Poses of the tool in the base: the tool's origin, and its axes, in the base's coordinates. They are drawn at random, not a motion.
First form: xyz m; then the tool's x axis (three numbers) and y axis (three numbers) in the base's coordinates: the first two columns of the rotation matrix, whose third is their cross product.
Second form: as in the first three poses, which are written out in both.
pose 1, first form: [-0.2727 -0.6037 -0.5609 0.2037 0.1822 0.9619 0.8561 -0.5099 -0.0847]
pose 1, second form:
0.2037 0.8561 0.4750 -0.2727
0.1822 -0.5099 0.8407 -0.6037
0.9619 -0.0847 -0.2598 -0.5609
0 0 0 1

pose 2, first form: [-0.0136 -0.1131 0.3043 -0.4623 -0.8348 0.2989 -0.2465 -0.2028 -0.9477]
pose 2, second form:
-0.4623 -0.2465 0.8518 -0.0136
-0.8348 -0.2028 -0.5118 -0.1131
0.2989 -0.9477 -0.1120 0.3043
0 0 0 1

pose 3, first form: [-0.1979 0.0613 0.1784 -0.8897 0.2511 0.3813 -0.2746 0.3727 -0.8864]
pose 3, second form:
-0.8897 -0.2746 -0.3647 -0.1979
0.2511 0.3727 -0.8933 0.0613
0.3813 -0.8864 -0.2626 0.1784
0 0 0 1

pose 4, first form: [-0.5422 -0.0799 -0.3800 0.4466 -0.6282 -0.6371 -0.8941 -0.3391 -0.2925]
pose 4, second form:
0.4466 -0.8941 -0.0323 -0.5422
-0.6282 -0.3391 0.7003 -0.0799
-0.6371 -0.2925 -0.7131 -0.3800
0 0 0 1

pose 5, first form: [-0.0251 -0.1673 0.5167 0.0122 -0.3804 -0.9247 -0.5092 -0.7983 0.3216]
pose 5, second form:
0.0122 -0.5092 -0.8605 -0.0251
-0.3804 -0.7983 0.4669 -0.1673
-0.9247 0.3216 -0.2034 0.5167
0 0 0 1

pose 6, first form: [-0.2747 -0.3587 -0.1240 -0.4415 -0.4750 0.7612 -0.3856 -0.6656 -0.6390]
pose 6, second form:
-0.4415 -0.3856 0.8102 -0.2747
-0.4750 -0.6656 -0.5756 -0.3587
0.7612 -0.6390 0.1107 -0.1240
0 0 0 1

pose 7, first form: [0.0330 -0.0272 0.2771 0.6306 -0.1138 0.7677 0.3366 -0.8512 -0.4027]
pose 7, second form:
0.6306 0.3366 0.6993 0.0330
-0.1138 -0.8512 0.5124 -0.0272
0.7677 -0.4027 -0.4985 0.2771
0 0 0 1

